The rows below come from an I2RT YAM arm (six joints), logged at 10 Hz.
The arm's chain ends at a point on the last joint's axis. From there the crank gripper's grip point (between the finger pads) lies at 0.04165 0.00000 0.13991 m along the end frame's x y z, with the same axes.
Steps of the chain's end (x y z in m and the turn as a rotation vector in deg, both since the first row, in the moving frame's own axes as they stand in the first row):
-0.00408 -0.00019 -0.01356 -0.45 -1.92 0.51
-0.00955 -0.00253 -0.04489 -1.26 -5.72 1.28
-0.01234 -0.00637 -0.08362 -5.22 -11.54 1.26
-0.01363 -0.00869 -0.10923 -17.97 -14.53 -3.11
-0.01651 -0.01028 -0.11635 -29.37 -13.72 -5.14
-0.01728 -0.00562 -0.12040 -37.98 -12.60 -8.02
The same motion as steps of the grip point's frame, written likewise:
-0.00880 0.00126 -0.01225 -0.45 -1.92 0.51
-0.02374 0.00136 -0.04148 -1.26 -5.72 1.28
-0.04128 0.00725 -0.07875 -5.22 -11.54 1.26
-0.04835 0.03437 -0.10983 -17.97 -14.53 -3.11
-0.04641 0.05799 -0.12777 -29.37 -13.72 -5.14
-0.04065 0.07910 -0.14285 -37.98 -12.60 -8.02

